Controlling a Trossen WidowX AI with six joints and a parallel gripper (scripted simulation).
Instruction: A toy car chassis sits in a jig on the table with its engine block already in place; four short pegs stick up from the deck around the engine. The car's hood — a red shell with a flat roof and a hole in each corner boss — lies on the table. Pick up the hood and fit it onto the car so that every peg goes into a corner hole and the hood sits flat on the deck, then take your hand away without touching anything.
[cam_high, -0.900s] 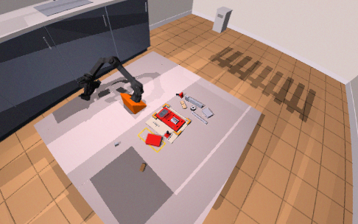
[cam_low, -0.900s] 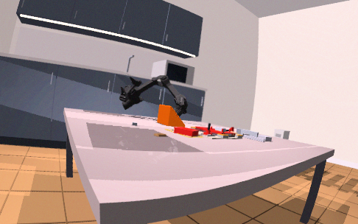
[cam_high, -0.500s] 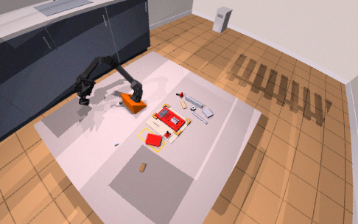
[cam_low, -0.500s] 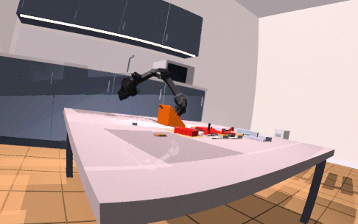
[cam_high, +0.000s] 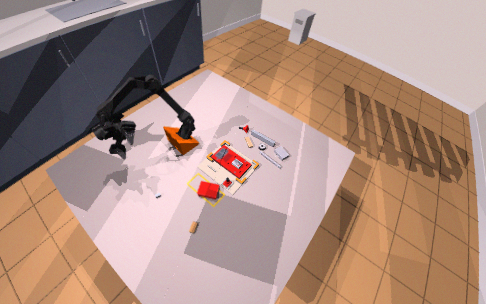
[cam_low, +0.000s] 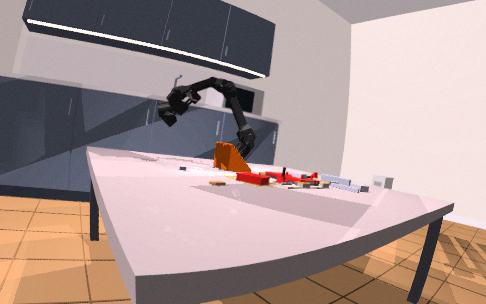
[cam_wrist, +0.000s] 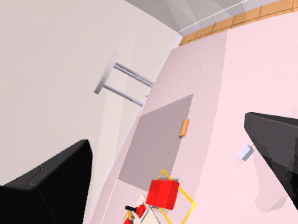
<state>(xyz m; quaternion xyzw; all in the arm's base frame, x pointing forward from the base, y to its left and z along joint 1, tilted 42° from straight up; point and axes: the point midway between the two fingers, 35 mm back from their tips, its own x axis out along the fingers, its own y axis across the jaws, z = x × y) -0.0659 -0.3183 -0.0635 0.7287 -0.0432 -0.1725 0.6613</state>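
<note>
The red hood lies 31 cm ahead of my gripper tip, 21 cm below it and 14 cm to the left of it. Also, from my gripper tip: small brown block 37 cm ahead, 23 cm below, 4 cm to the right; small grey bit 22 cm below, 13 cm ahead, 3 cm to the right.
</note>
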